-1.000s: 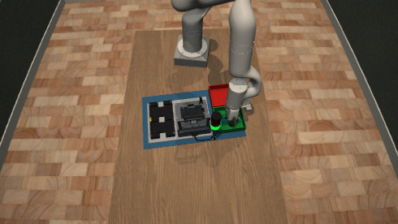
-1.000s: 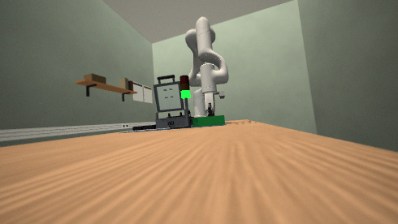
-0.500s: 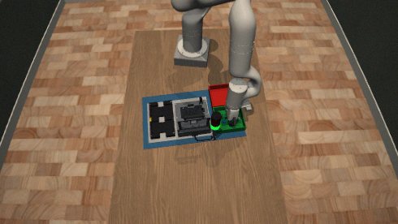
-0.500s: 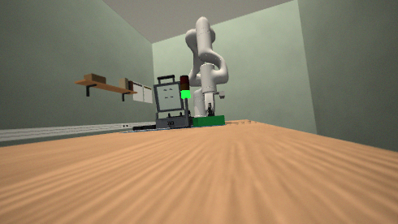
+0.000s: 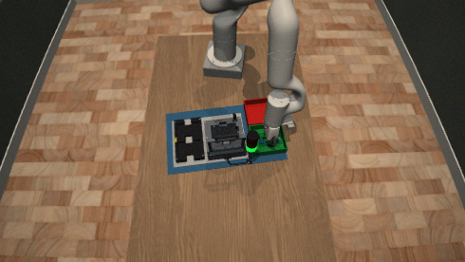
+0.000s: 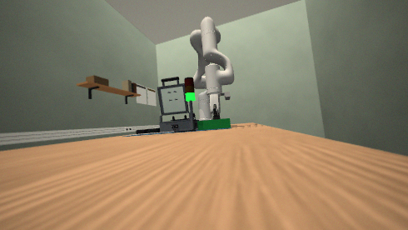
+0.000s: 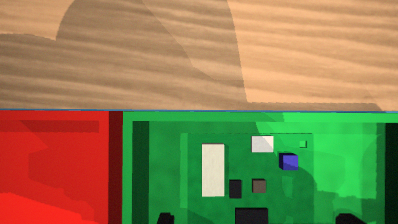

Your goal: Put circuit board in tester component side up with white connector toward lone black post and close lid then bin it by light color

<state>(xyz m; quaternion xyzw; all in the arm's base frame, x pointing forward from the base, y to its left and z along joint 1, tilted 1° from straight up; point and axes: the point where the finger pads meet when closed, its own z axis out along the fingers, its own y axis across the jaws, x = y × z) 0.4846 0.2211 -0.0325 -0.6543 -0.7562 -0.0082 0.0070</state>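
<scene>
Now: hand 1 cm to the left of the green bin, 1 cm short of it and 1 cm above it. Also, from my hand: dark nest 21 cm to the right, 4 cm above; then green circuit board 2 cm below; then red bin 14 cm behind, 3 cm to the right, 1 cm below.
</scene>
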